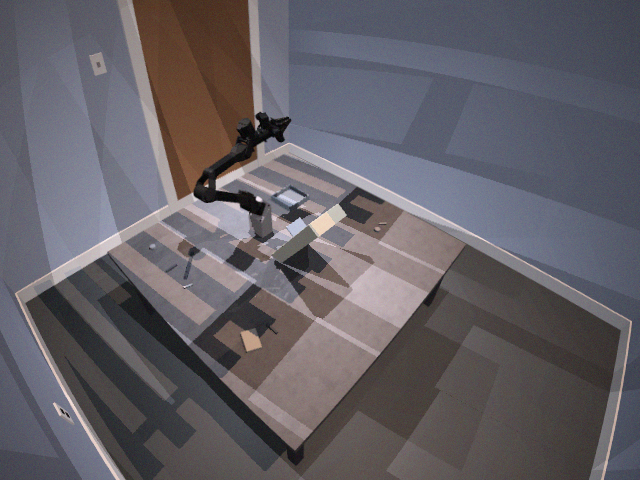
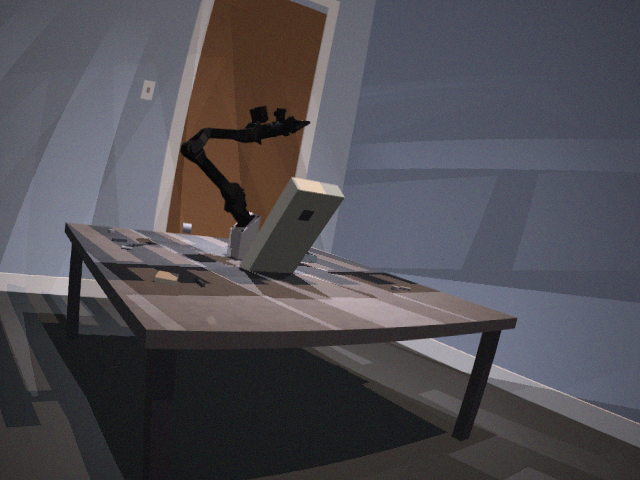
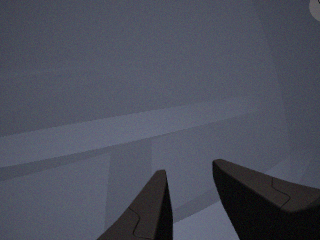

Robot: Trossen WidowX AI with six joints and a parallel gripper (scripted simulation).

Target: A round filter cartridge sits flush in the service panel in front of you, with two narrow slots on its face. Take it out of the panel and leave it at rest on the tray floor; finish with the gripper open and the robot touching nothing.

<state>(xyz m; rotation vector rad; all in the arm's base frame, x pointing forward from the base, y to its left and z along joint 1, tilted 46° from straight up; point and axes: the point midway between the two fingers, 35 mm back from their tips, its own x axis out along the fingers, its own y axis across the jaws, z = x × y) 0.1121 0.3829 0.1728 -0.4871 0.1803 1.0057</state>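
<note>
Right now the filter cartridge is 29 cm ahead of my gripper tip, 22 cm to the right of it and 32 cm below it. Round my gripper tip: pale flat card (32 cm ahead, 69 cm to the right, 55 cm below); service panel (24 cm ahead, 21 cm to the right, 39 cm below); blue-grey tray (9 cm behind, 12 cm to the left, 55 cm below).
</note>
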